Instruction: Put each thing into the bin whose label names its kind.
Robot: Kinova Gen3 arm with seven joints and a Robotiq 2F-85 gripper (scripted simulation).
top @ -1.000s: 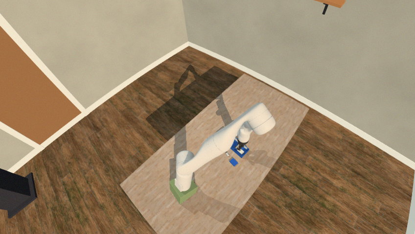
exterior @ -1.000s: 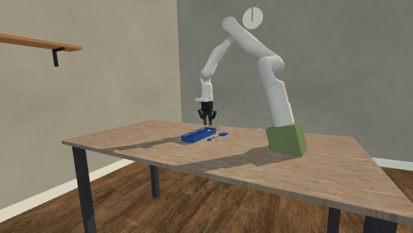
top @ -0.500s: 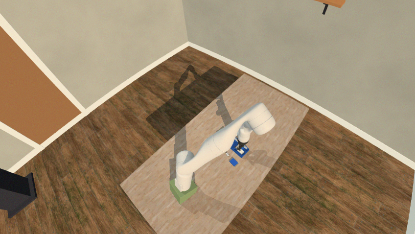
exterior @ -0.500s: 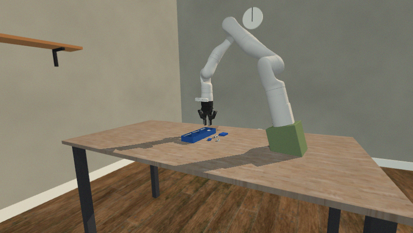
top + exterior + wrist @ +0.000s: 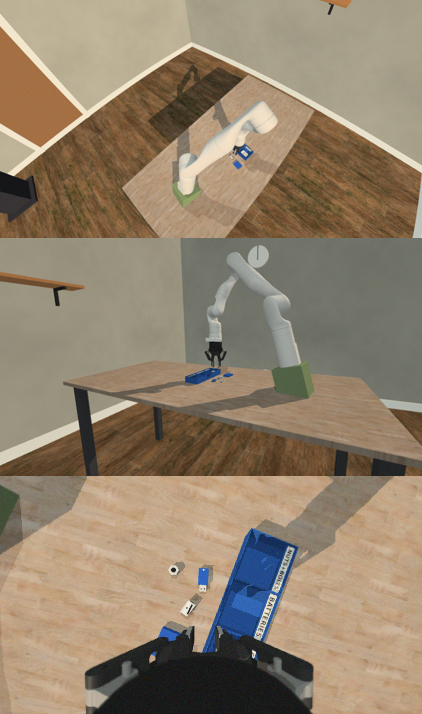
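Now: hand 80 mm past the grey ring, 70 mm to the right of it and 70 mm above it. Round my hand: flat blue block: 50 mm behind, 60 mm to the right, 70 mm below; then white tile: 50 mm ahead, 40 mm to the right, 70 mm below.
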